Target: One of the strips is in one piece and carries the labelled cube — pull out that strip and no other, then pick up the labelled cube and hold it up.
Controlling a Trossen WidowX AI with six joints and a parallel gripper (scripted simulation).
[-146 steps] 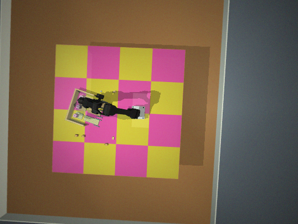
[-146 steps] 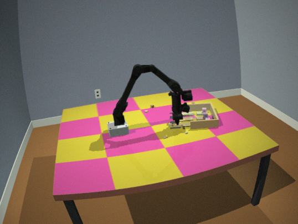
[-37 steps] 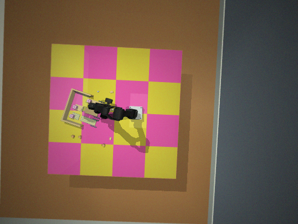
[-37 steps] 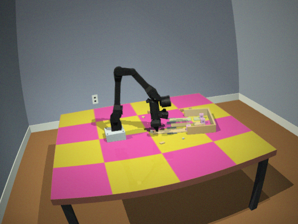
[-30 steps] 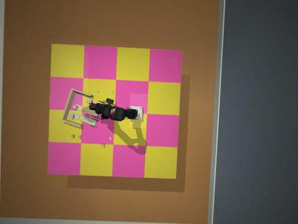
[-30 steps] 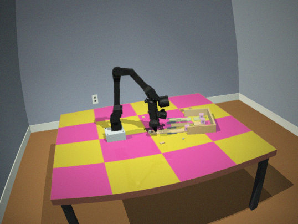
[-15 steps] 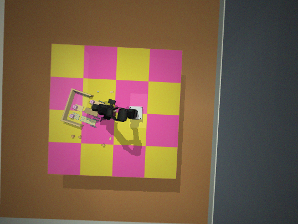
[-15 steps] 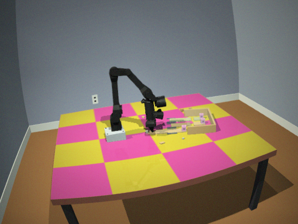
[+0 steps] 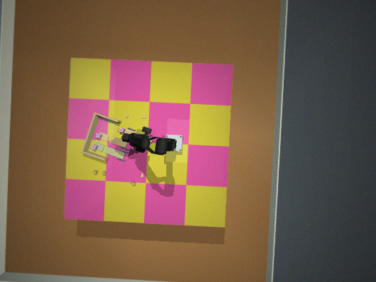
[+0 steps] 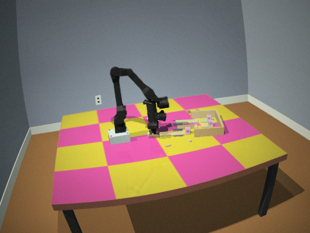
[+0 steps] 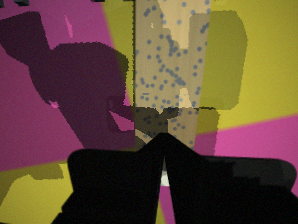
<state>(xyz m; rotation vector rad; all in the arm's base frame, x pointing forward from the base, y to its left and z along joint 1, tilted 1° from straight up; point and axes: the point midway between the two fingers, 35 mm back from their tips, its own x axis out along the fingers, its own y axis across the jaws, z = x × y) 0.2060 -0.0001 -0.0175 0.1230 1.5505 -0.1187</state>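
Right now the grey peg is 180 mm ahead of my gripper tip and 160 mm to the right of it.
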